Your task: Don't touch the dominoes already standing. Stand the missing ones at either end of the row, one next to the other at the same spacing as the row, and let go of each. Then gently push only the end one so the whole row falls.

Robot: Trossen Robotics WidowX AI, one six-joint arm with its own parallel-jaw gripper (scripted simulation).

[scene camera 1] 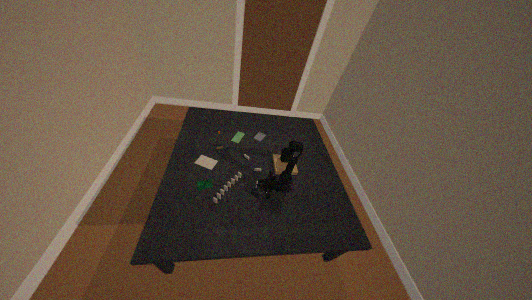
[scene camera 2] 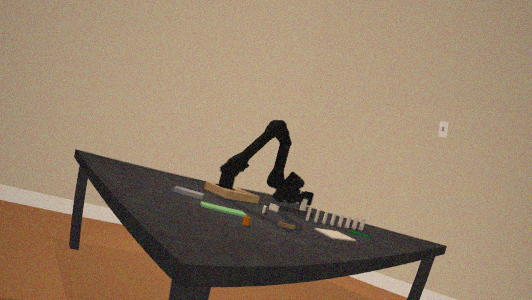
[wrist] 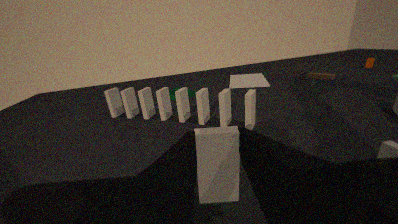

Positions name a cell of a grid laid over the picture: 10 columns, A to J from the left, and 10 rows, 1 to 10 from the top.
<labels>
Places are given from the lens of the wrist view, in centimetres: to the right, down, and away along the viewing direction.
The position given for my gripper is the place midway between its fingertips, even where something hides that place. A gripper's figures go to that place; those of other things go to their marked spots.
my gripper (wrist: F7): 1, 2, 11
white domino (wrist: F8): 1, 3, 11
</labels>
